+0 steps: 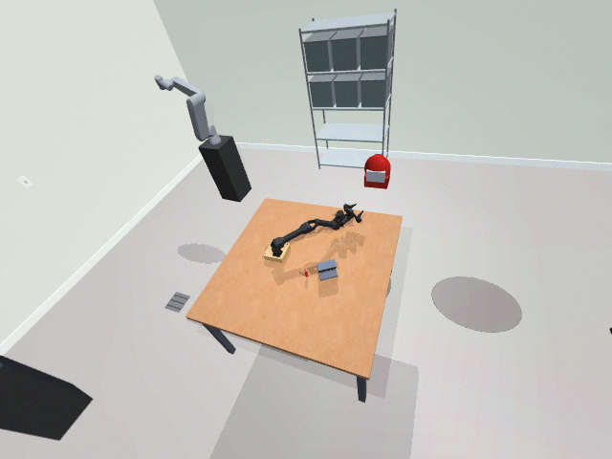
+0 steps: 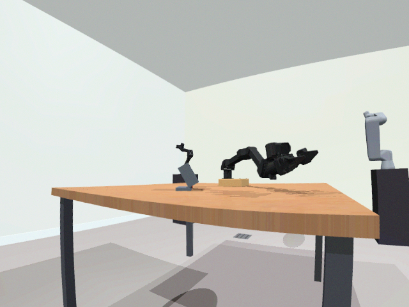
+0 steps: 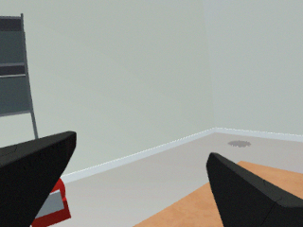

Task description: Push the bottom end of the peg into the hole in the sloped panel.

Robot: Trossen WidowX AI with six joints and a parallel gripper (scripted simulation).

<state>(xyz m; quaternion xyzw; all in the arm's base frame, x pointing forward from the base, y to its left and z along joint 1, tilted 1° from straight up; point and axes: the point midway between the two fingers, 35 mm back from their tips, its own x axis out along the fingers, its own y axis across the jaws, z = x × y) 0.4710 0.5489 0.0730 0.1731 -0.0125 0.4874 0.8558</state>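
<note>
Now: gripper tip 7 cm past the sloped panel, 59 cm to the left of it and 7 cm above it. Also, from my gripper tip: red peg (20 cm behind, 67 cm to the right, 8 cm below).
</note>
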